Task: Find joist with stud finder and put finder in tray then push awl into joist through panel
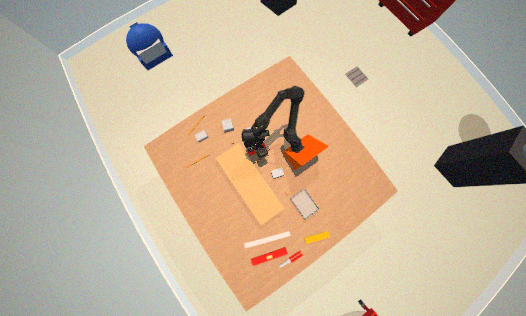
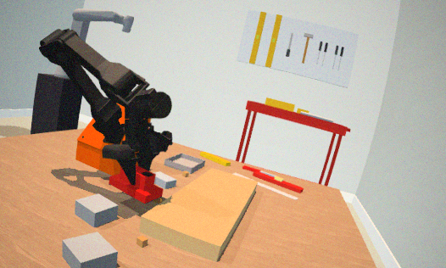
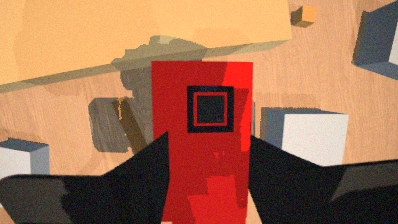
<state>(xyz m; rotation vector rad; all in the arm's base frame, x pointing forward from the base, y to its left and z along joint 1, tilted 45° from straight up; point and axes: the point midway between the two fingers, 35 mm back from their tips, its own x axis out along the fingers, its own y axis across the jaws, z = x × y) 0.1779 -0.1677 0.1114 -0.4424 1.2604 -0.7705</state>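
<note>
My gripper tip is now 70 mm to the right of the awl, 60 mm above it and 30 mm past it. The rest, counted from my gripper tip: white strip (490 mm to the left, 330 mm ahead, 70 mm below); grey tray (490 mm to the left, 60 mm below); stud finder (20 mm above, 10 mm ahead).
</note>
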